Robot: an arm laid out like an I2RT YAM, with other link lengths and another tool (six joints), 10 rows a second.
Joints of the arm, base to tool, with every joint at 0 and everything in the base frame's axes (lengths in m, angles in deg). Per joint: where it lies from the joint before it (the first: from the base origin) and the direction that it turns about. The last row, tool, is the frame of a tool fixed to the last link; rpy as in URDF.
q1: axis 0 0 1 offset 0 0 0.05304
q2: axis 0 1 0 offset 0.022 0.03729 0.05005
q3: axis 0 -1 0 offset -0.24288 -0.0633 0
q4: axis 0 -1 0 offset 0.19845 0.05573 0.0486
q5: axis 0 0 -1 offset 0.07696 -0.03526 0.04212
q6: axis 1 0 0 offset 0.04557 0 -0.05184
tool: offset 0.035 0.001 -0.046 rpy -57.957 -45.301 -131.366
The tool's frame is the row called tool.
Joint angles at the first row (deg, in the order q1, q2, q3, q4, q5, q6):
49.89, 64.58, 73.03, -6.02, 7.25, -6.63
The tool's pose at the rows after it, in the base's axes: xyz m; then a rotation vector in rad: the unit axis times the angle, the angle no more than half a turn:
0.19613 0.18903 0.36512 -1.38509 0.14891 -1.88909
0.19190 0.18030 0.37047 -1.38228 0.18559 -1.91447
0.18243 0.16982 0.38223 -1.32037 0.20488 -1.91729
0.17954 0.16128 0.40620 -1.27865 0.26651 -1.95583
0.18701 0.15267 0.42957 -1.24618 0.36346 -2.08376
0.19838 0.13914 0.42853 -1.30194 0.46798 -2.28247
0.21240 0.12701 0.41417 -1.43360 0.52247 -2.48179
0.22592 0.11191 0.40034 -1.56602 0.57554 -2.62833
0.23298 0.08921 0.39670 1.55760 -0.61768 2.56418
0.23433 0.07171 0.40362 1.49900 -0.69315 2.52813
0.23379 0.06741 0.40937 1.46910 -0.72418 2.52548
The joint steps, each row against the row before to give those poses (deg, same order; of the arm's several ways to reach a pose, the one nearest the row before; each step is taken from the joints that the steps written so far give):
0.00, 4.11, 8.42, -6.71, 6.31, 0.54
0.00, -1.45, 0.61, -1.62, 2.04, 0.44
0.00, -3.08, -0.24, 0.24, -0.31, 0.11
0.04, 0.55, 6.10, -3.10, 2.84, 0.39
0.02, 2.90, 7.17, -1.64, 7.78, -1.90
-0.39, 2.15, 1.86, -0.64, 11.69, -3.71
-1.68, 2.93, 0.13, -1.48, 10.10, -3.96
-3.59, 2.68, 0.28, -2.51, 6.14, -1.62
-5.15, 0.57, 1.23, -3.74, 0.84, 0.79
-3.68, -0.17, 2.03, -1.64, 0.26, 1.07
-0.72, 0.17, 1.53, -0.42, 0.56, 0.17

